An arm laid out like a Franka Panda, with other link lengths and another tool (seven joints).
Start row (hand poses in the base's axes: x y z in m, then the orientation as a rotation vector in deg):
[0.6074 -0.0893 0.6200 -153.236 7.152 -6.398]
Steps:
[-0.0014 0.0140 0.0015 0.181 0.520 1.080]
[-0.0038 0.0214 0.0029 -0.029 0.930 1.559]
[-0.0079 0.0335 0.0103 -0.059 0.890 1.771]
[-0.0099 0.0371 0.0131 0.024 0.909 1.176]
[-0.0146 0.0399 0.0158 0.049 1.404 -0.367]
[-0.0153 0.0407 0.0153 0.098 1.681 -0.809]
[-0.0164 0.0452 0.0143 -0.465 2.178 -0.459]
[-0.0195 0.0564 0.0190 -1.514 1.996 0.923]
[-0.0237 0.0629 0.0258 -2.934 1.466 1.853]
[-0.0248 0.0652 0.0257 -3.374 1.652 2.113]
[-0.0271 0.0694 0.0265 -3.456 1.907 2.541]
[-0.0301 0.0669 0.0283 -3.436 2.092 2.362]
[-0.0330 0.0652 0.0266 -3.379 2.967 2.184]
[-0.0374 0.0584 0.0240 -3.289 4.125 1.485]
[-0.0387 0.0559 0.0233 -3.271 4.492 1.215]
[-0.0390 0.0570 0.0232 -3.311 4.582 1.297]
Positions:
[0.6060 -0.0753 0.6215 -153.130 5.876 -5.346]
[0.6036 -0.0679 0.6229 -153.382 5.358 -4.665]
[0.5995 -0.0558 0.6303 -153.413 5.061 -4.653]
[0.5975 -0.0522 0.6331 -153.320 5.866 -4.809]
[0.5928 -0.0494 0.6358 -153.287 8.088 -4.633]
[0.5921 -0.0486 0.6353 -153.240 8.769 -4.398]
[0.5910 -0.0441 0.6343 -153.850 8.447 -3.668]
[0.5879 -0.0329 0.6390 -154.929 6.506 -3.556]
[0.5837 -0.0264 0.6458 -156.327 5.035 -4.088]
[0.5826 -0.0241 0.6457 -156.783 4.725 -3.787]
[0.5803 -0.0199 0.6465 -156.887 4.222 -3.310]
[0.5773 -0.0224 0.6483 -156.878 4.525 -3.115]
[0.5744 -0.0241 0.6466 -156.875 5.049 -1.979]
[0.5700 -0.0309 0.6440 -156.836 6.372 -0.624]
[0.5687 -0.0334 0.6433 -156.830 6.857 -0.210]
[0.5684 -0.0323 0.6432 -156.875 6.773 -0.064]

